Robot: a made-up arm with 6 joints.
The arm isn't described. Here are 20 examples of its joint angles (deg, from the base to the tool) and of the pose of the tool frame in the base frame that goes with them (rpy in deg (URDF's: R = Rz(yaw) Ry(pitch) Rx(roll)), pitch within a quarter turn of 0, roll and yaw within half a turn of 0; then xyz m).
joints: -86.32 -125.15 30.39 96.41 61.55 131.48
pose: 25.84 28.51 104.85 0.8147 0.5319 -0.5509
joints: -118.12 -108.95 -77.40 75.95 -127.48 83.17
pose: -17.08 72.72 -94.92 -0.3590 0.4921 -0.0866
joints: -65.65 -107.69 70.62 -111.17 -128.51 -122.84
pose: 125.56 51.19 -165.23 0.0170 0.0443 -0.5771
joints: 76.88 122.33 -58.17 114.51 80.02 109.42
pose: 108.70 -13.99 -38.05 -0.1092 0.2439 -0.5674
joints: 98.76 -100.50 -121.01 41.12 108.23 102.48
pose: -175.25 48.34 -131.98 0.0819 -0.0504 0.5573
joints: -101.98 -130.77 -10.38 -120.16 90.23 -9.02
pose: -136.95 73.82 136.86 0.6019 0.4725 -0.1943
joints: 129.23 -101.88 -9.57 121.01 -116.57 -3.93
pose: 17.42 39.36 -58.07 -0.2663 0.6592 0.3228
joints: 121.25 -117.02 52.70 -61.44 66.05 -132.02
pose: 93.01 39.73 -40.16 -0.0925 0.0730 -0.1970
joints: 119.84 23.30 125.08 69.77 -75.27 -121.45
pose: -176.89 59.38 -150.68 -0.8782 -0.4012 -0.4292
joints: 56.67 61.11 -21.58 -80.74 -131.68 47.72
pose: -75.80 8.20 -117.13 -0.2997 0.1839 0.1796
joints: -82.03 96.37 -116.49 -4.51 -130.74 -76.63
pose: -109.31 71.91 -113.42 0.0025 0.2110 -0.2631
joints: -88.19 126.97 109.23 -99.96 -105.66 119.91
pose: -38.27 20.03 -137.25 -0.0583 0.4836 0.4875
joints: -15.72 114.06 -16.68 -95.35 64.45 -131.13
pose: -60.28 -47.90 -50.29 0.0588 -0.2907 0.9080
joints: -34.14 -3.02 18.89 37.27 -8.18 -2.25
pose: 4.07 36.12 52.38 0.0812 -0.3318 0.2306
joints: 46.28 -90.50 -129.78 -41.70 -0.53 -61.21
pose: 82.71 -18.96 93.12 -0.1090 0.3015 0.9786
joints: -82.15 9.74 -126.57 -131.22 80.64 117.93
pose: 28.45 8.54 23.46 0.4453 -0.6350 -0.3809
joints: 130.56 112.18 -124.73 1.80 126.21 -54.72
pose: 28.75 -7.30 -26.59 0.3589 0.3152 0.0119
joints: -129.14 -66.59 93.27 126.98 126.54 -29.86
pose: 145.08 -64.16 -163.68 0.1706 0.5030 -0.3231
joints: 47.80 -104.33 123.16 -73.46 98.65 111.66
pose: 50.39 -54.84 28.15 0.3816 0.1604 0.3129
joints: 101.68 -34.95 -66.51 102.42 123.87 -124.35
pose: 8.54 -70.14 -98.47 -0.3325 -0.4124 1.1097
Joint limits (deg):
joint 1: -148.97..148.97
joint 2: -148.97..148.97
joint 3: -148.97..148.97
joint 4: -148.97..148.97
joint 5: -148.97..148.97
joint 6: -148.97..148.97
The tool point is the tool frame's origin. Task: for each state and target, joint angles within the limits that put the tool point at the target. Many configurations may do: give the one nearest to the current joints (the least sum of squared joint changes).
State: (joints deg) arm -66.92 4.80 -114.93 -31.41 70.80 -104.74
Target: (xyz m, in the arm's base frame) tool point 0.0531 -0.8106 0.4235
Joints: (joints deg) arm -28.59 16.22 -123.03 -57.63 81.69 -121.09
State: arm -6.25 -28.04 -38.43 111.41 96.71 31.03
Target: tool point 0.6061 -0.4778 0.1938
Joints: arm -8.92 -25.97 -50.18 108.07 88.87 33.11
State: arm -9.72 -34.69 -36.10 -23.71 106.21 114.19
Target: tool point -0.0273 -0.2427 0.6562
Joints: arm 1.14 -24.92 -17.28 -26.29 92.17 104.21
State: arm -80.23 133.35 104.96 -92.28 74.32 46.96
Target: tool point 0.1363 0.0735 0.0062
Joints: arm -108.45 132.15 84.35 -70.99 103.48 40.15
